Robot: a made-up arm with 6 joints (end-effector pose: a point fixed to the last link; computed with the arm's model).
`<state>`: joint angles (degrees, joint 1 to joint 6).
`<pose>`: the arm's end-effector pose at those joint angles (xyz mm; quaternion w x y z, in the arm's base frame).
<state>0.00 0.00 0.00 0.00 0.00 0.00</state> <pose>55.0 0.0 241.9 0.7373 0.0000 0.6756 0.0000</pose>
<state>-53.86 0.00 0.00 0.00 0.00 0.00</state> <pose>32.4 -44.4 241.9 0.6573 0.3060 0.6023 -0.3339</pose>
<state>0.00 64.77 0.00 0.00 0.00 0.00</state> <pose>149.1 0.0 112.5 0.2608 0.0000 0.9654 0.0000</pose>
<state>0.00 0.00 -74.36 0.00 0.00 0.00</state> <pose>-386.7 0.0 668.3 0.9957 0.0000 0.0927 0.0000</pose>
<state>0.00 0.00 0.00 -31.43 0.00 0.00</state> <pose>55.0 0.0 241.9 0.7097 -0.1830 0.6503 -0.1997</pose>
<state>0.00 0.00 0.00 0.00 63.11 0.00</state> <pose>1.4 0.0 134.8 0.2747 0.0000 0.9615 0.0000</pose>
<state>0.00 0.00 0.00 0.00 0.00 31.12</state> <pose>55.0 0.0 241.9 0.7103 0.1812 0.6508 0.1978</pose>
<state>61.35 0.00 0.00 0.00 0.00 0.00</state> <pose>26.4 48.2 241.9 0.6341 -0.3447 0.5811 0.3761</pose>
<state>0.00 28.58 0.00 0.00 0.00 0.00</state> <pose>114.7 0.0 198.7 0.5477 0.0000 0.8367 0.0000</pose>
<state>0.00 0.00 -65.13 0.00 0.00 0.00</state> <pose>-306.6 0.0 652.1 0.9850 0.0000 0.1725 0.0000</pose>
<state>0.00 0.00 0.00 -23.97 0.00 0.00</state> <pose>55.0 0.0 241.9 0.7212 -0.1403 0.6609 -0.1531</pose>
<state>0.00 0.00 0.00 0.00 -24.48 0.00</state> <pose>40.6 0.0 288.3 0.8637 0.0000 0.5039 0.0000</pose>
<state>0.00 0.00 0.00 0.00 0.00 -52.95</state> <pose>55.0 0.0 241.9 0.6600 -0.3012 0.6047 -0.3287</pose>
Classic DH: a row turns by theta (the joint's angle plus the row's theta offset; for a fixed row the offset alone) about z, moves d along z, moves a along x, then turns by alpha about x. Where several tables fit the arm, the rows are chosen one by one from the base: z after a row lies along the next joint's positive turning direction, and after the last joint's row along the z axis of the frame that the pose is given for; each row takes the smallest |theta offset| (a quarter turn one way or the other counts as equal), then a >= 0, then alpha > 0; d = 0 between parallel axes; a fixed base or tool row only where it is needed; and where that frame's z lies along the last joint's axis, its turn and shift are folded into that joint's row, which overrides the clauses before.
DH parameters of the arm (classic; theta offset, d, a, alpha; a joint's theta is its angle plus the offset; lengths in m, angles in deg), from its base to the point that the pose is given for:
joint 1: 0 0.103 0 -90
joint 2: 7.77 0 -0.4511 0
joint 3: 77.23 0 -0.0339 90
joint 4: 0 0.3924 0 -90
joint 5: 0 0 0 90
joint 6: 0 0.1144 0 0

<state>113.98 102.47 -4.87 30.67 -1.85 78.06</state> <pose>-67.4 156.2 18.3 0.0109 -0.0460 0.9989 -0.0052</pose>
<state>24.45 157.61 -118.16 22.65 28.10 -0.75</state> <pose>750.9 364.2 -75.3 0.2008 -0.0650 0.9615 0.1759</pose>
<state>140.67 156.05 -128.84 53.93 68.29 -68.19</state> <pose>-692.5 456.3 37.8 0.2518 0.9054 0.0579 -0.3369</pose>
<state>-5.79 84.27 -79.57 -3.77 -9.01 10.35</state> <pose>518.6 -51.4 608.2 0.7620 0.0661 0.6441 0.0089</pose>
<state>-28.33 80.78 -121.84 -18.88 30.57 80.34</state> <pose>294.3 -180.0 892.8 0.7771 0.4740 0.3637 0.1979</pose>
